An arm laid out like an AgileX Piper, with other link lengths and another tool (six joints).
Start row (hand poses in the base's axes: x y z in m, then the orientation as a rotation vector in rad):
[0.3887 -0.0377 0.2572 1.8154 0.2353 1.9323]
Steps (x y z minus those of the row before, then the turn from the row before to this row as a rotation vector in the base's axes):
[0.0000 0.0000 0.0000 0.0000 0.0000 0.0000]
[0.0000 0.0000 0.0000 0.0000 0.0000 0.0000]
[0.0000 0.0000 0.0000 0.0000 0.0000 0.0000]
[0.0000 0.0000 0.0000 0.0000 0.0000 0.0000]
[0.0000 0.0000 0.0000 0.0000 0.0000 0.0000]
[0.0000 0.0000 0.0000 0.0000 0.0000 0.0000]
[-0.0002 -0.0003 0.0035 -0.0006 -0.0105 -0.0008]
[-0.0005 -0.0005 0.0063 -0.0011 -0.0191 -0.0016]
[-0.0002 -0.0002 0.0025 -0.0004 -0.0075 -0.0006]
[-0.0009 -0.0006 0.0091 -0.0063 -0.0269 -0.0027]
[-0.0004 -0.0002 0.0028 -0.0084 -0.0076 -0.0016]
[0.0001 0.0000 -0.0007 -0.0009 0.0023 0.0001]
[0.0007 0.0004 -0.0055 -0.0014 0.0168 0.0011]
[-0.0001 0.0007 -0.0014 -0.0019 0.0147 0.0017]
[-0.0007 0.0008 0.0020 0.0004 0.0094 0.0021]
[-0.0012 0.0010 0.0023 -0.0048 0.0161 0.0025]
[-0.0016 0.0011 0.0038 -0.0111 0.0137 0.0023]
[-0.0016 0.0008 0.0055 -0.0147 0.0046 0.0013]
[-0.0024 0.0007 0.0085 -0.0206 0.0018 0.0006]
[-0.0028 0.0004 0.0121 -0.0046 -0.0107 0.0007]
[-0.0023 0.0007 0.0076 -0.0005 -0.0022 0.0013]
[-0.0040 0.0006 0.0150 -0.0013 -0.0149 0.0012]
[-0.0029 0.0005 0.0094 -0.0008 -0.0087 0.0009]
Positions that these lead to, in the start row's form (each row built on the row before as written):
[0.3887 -0.0377 0.2572 1.8154 0.2353 1.9323]
[0.3887 -0.0377 0.2572 1.8154 0.2353 1.9323]
[0.3887 -0.0377 0.2572 1.8154 0.2353 1.9323]
[0.3887 -0.0377 0.2572 1.8154 0.2353 1.9323]
[0.3887 -0.0377 0.2572 1.8154 0.2353 1.9323]
[0.3887 -0.0377 0.2572 1.8154 0.2353 1.9323]
[0.3885 -0.0380 0.2607 1.8043 0.2316 1.9405]
[0.3880 -0.0385 0.2670 1.7839 0.2248 1.9552]
[0.3878 -0.0387 0.2695 1.7759 0.2221 1.9610]
[0.3869 -0.0393 0.2786 1.7439 0.2165 1.9789]
[0.3865 -0.0395 0.2814 1.7305 0.2205 1.9804]
[0.3866 -0.0395 0.2807 1.7323 0.2222 1.9782]
[0.3873 -0.0391 0.2752 1.7488 0.2303 1.9645]
[0.3872 -0.0384 0.2738 1.7629 0.2387 1.9526]
[0.3865 -0.0376 0.2758 1.7731 0.2435 1.9464]
[0.3853 -0.0366 0.2781 1.7868 0.2558 1.9324]
[0.3837 -0.0355 0.2819 1.7939 0.2729 1.9173]
[0.3821 -0.0347 0.2874 1.7893 0.2891 1.9075]
[0.3797 -0.0340 0.2959 1.7778 0.3089 1.8967]
[0.3769 -0.0336 0.3080 1.7642 0.3098 1.9039]
[0.3746 -0.0329 0.3156 1.7619 0.3107 1.9064]
[0.3706 -0.0323 0.3306 1.7462 0.3076 1.9189]
[0.3677 -0.0318 0.3400 1.7370 0.3060 1.9262]

